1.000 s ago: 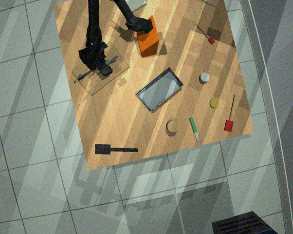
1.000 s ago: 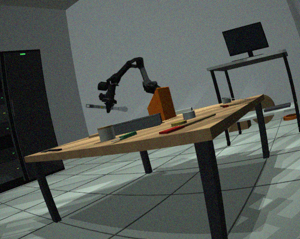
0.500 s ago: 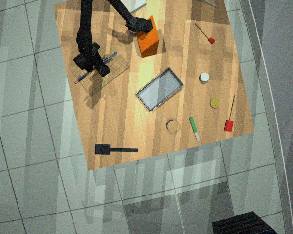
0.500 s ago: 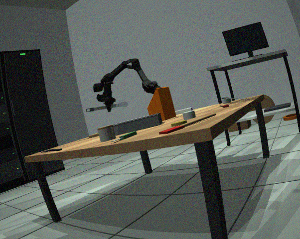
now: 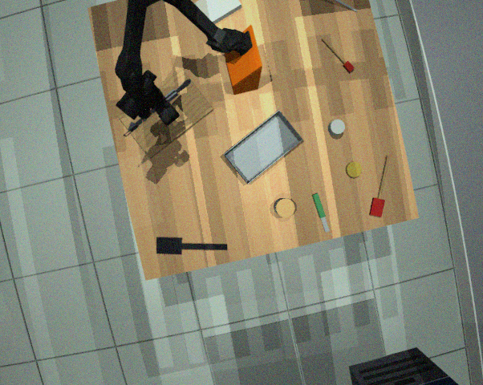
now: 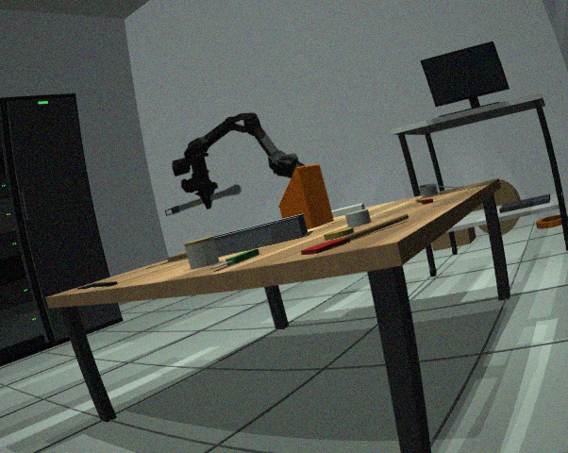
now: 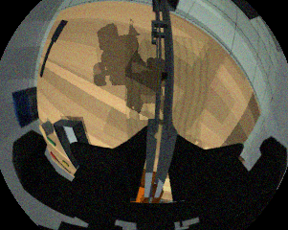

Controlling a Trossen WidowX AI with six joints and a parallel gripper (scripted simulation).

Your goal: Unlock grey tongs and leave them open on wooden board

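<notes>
My gripper tip is now 3 cm past the wooden board, 3 cm to the left of it and 15 cm above it. Also, from my gripper tip: black spatula 57 cm ahead, 8 cm to the right, 15 cm below; grey roasting tin 22 cm ahead, 35 cm to the left, 13 cm below; white cylinder 21 cm ahead, 70 cm to the left, 14 cm below.
</notes>
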